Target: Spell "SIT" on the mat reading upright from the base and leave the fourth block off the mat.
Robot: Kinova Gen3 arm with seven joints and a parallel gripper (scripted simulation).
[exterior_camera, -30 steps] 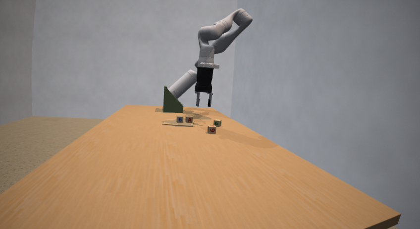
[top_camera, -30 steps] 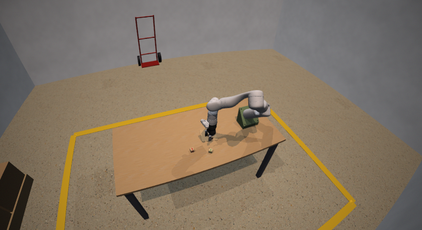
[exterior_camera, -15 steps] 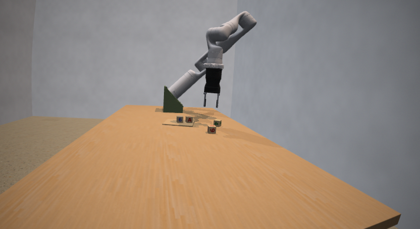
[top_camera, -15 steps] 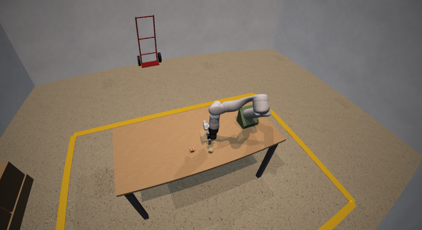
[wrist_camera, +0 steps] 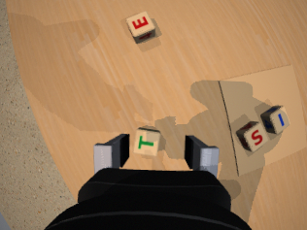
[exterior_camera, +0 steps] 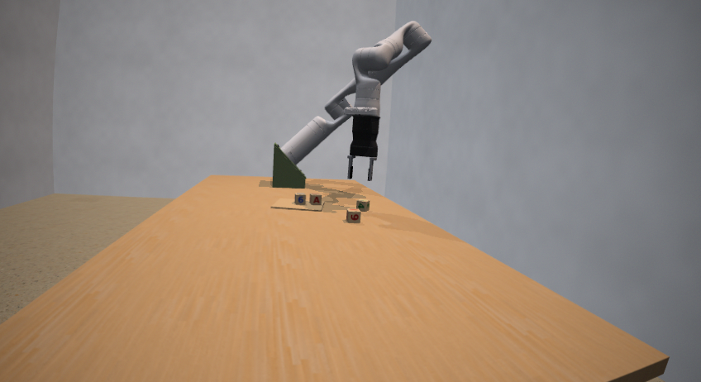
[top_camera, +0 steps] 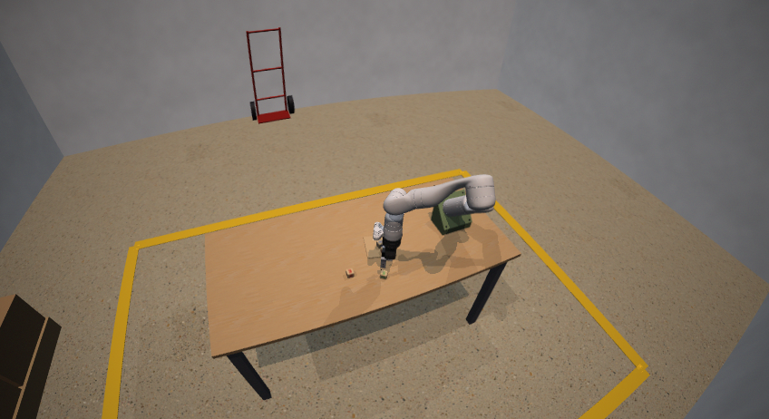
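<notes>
Right now the green-marked block is 1 cm to the left of my hand and 9 cm below it. Also, from my hand: blue-marked block (7 cm behind, 16 cm to the right, 9 cm below); then tan mat (7 cm behind, 16 cm to the right, 10 cm below); then E block (14 cm ahead, 5 cm to the right, 9 cm below).
</notes>
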